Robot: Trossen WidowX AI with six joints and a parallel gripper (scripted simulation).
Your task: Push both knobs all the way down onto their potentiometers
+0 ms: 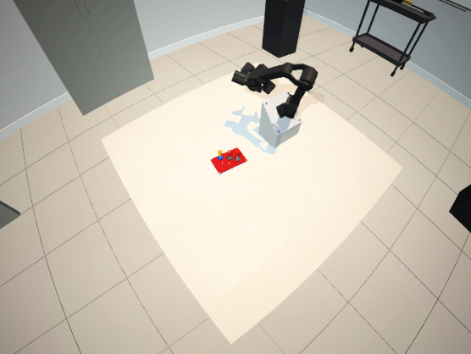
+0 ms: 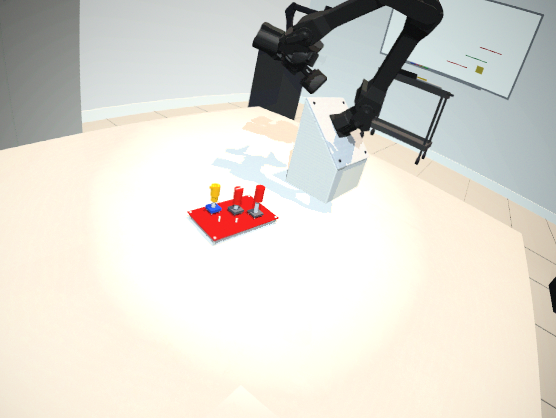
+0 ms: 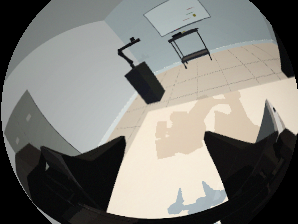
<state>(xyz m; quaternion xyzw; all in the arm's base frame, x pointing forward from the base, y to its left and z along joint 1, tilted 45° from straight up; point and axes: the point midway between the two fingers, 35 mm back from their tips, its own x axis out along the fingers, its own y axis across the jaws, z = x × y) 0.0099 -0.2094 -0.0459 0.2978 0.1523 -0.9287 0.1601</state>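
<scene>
My gripper tip is 350 mm short of the red knob, 190 mm to the right of it and 220 mm above it. Round my gripper tip: yellow knob (390 mm ahead, 170 mm to the left, 220 mm below).
</scene>
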